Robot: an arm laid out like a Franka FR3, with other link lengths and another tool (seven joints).
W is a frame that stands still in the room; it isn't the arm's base.
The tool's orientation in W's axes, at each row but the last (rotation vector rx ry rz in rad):
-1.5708, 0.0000, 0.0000
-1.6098, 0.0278, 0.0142
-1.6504, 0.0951, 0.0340
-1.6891, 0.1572, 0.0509
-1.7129, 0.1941, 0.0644
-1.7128, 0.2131, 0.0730
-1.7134, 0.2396, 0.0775
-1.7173, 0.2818, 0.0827
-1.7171, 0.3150, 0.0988
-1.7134, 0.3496, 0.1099
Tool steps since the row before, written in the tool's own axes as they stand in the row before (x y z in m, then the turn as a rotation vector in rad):
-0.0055, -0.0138, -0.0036, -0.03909, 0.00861, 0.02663
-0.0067, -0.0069, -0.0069, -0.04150, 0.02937, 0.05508
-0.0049, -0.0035, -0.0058, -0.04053, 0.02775, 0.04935
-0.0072, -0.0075, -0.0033, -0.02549, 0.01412, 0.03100
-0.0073, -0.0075, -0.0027, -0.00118, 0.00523, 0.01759
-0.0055, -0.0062, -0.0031, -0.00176, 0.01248, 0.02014
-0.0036, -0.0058, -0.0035, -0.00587, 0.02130, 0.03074
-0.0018, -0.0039, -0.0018, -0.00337, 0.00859, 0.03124
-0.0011, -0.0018, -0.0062, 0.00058, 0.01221, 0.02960
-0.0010, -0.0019, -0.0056, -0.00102, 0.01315, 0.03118
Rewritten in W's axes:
-0.0055, -0.0036, 0.0138, -0.03909, 0.02663, -0.00861
-0.0066, -0.0066, 0.0073, -0.04182, 0.05427, -0.03040
-0.0048, -0.0053, 0.0043, -0.04093, 0.04865, -0.02840
-0.0063, -0.0019, 0.0087, -0.02530, 0.03095, -0.01457
-0.0061, -0.0009, 0.0089, -0.00082, 0.01673, -0.00760
-0.0045, -0.0016, 0.0074, -0.00253, 0.01829, -0.01495
-0.0026, -0.0022, 0.0069, -0.00743, 0.02797, -0.02440
-0.0010, -0.0010, 0.0044, -0.00199, 0.02989, -0.01279
-0.0013, -0.0056, 0.0031, 0.00065, 0.02718, -0.01692
-0.0011, -0.0050, 0.0031, -0.00095, 0.02887, -0.01766

